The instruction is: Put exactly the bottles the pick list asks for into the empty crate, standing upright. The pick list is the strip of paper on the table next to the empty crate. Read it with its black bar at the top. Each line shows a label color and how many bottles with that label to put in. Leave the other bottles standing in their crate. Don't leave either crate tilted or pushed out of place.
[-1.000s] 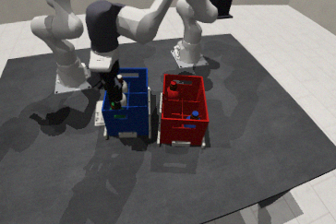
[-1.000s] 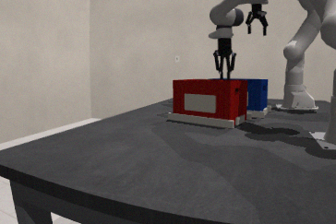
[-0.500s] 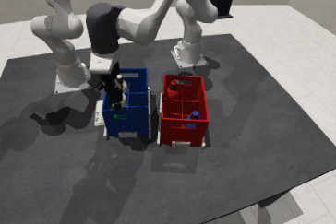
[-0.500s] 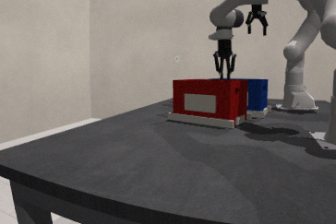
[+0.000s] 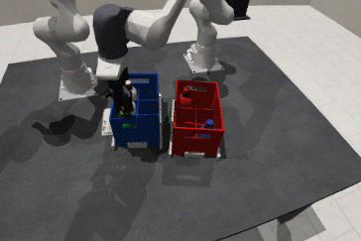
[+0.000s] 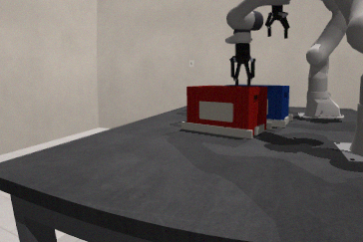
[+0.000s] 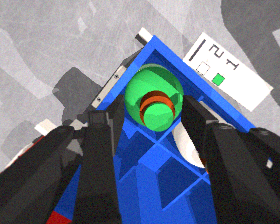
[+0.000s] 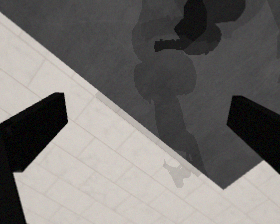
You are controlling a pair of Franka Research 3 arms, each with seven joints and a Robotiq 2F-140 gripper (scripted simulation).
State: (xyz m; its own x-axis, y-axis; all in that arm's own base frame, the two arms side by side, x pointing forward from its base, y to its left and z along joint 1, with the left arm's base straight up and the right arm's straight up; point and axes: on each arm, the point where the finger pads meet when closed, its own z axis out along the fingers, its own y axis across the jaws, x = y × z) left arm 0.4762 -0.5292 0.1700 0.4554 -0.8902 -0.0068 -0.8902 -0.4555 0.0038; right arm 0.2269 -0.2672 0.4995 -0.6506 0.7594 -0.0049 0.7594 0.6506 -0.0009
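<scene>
My left hand is 8 cm above the green bottle. Also, from my left hand: pick list 12 cm behind, 7 cm to the right, 17 cm below; red bottle 5 cm behind, 29 cm to the left, 8 cm below; blue crate 8 cm behind, 7 cm to the left, 9 cm below.
</scene>
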